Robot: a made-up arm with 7 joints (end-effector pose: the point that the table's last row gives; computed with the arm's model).
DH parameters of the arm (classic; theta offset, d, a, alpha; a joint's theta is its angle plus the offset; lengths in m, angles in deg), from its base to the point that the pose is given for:
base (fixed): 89.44 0 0.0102 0
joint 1: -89.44 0.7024 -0.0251 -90
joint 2: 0 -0.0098 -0.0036 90
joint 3: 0 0.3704 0.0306 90
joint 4: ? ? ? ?
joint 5: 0 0.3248 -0.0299 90
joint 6: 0 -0.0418 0.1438 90
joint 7: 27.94 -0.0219 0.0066 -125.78
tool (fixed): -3.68 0.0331 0 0
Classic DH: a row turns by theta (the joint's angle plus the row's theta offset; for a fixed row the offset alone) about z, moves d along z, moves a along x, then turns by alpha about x.
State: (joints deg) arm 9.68 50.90 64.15 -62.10 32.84 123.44 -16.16
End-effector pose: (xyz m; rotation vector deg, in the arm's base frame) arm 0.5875 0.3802 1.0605 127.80 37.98 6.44
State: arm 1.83 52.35 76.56 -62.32 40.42 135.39 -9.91
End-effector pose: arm 0.6059 0.2909 1.0698 144.62 33.10 -13.00
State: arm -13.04 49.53 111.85 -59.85 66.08 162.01 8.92
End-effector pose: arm 0.5210 0.1402 1.1390 -148.50 -52.34 63.97
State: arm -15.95 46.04 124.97 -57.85 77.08 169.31 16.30
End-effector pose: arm 0.4491 0.1249 1.1817 -126.59 -69.61 73.09
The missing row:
joint 4: 0 -0.0552 -0.0689 -90
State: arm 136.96 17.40 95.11 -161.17 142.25 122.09 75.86
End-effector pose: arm -0.1073 -0.0938 0.6804 -29.88 -15.11 -11.56
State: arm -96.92 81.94 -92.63 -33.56 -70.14 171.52 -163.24
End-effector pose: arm -0.2409 -0.6351 0.5503 -70.44 -149.30 -38.29
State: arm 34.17 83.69 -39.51 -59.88 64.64 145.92 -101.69
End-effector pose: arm 0.7376 0.1946 0.6443 42.49 8.74 55.78
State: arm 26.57 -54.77 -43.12 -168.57 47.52 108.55 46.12
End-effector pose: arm 0.1772 -0.1252 0.8516 91.53 29.93 -115.51
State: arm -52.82 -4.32 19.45 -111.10 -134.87 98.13 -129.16
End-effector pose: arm 0.4069 -0.1508 0.8950 -33.86 138.46 -9.69
